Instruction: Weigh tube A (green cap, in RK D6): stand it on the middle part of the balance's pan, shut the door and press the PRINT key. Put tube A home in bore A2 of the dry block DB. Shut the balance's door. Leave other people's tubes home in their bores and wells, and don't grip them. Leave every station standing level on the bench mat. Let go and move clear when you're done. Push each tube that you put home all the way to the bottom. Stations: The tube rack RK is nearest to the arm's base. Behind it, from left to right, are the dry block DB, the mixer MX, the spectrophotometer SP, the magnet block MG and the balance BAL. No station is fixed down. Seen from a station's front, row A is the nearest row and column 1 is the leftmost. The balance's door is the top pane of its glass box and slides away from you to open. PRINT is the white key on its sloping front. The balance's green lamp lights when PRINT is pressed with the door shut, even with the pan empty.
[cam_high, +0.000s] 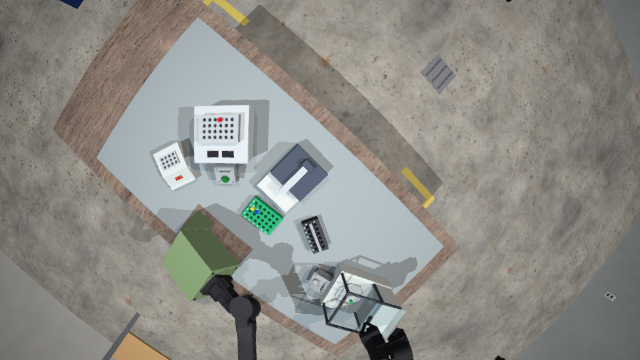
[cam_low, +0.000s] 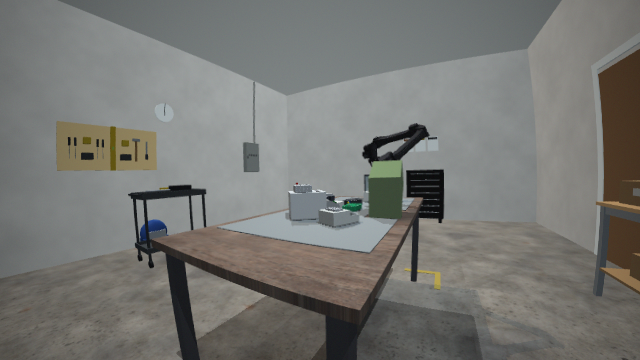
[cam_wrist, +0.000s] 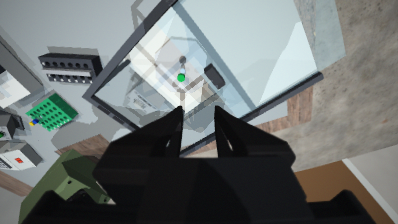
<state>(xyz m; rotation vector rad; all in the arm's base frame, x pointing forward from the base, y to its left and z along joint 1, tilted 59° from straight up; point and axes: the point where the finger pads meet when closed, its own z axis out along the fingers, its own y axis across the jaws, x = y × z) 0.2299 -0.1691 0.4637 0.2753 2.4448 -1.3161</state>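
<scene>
My gripper is now 5 cm to the left of the sliding door, 5 cm above it and 2 cm short of it. Round my hand: green-capped tube: 16 cm below, 4 cm to the left, 1 cm behind; then white print key: 20 cm below, 17 cm to the left, 6 cm behind; then balance pan: 19 cm below, 4 cm to the left, 1 cm behind.
</scene>
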